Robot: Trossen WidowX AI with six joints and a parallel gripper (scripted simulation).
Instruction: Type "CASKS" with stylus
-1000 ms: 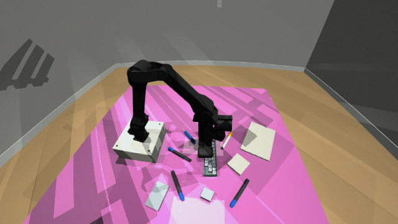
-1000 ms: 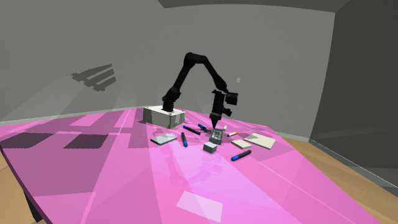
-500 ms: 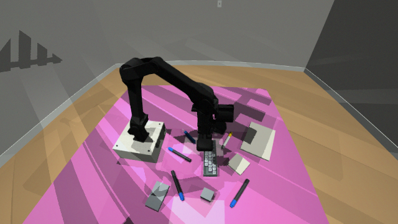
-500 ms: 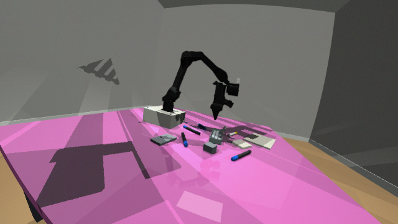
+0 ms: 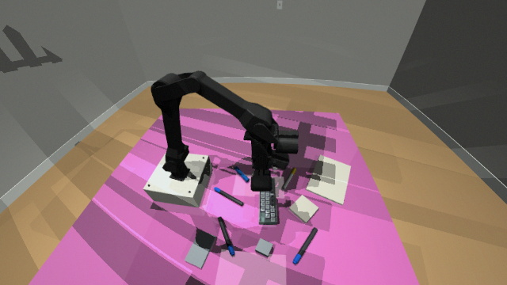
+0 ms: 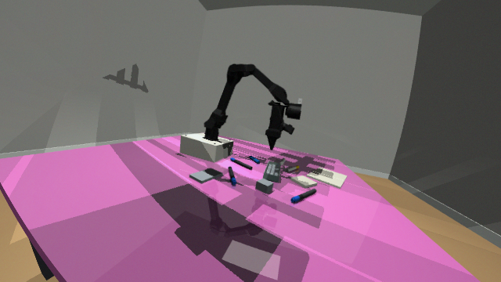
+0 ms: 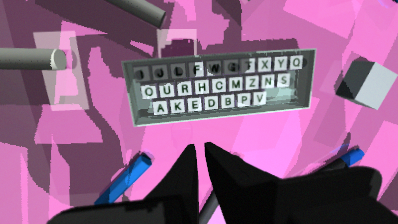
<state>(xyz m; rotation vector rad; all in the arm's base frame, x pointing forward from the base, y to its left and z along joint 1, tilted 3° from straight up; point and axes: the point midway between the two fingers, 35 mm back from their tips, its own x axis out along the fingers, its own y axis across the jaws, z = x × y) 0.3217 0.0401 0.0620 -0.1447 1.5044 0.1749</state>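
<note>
The blue stylus lies 13 cm behind my gripper tip, 9 cm to the left of it and 9 cm below it. Also, from my gripper tip: grey block 21 cm to the right, 8 cm below, 5 cm ahead; stylus tip 16 cm behind, 11 cm to the left, 9 cm below; white-and-yellow marker 11 cm to the left, 11 cm ahead, 9 cm below.
</note>
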